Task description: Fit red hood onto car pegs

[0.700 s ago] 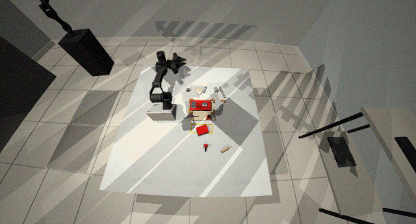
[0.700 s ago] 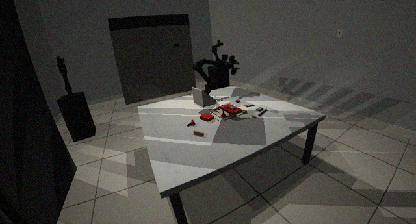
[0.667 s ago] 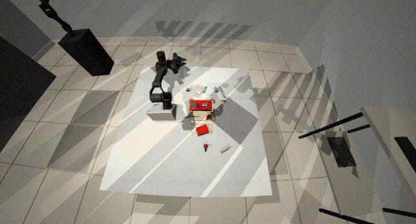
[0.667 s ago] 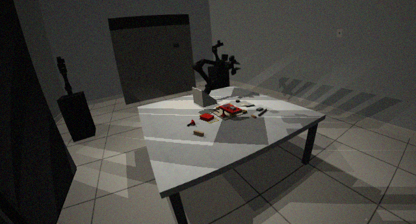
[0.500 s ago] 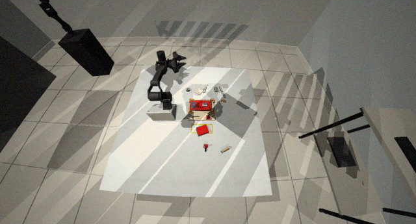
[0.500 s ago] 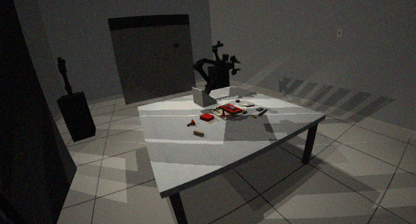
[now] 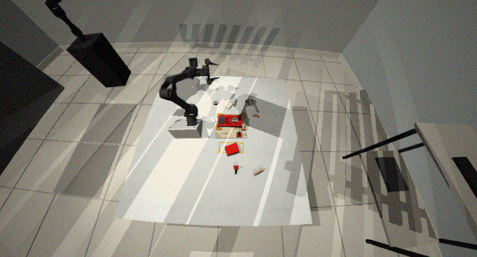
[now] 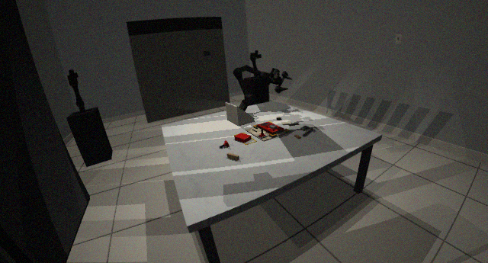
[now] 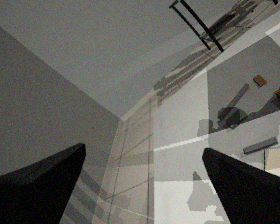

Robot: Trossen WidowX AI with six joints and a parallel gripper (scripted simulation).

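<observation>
My gripper tip is 53 cm to the left of the red hood, 28 cm above it and 5 cm short of it. Round my gripper tip: wooden block: 71 cm to the right, 29 cm below, 23 cm ahead; tan jig: 31 cm to the right, 29 cm below, 7 cm ahead.
</observation>
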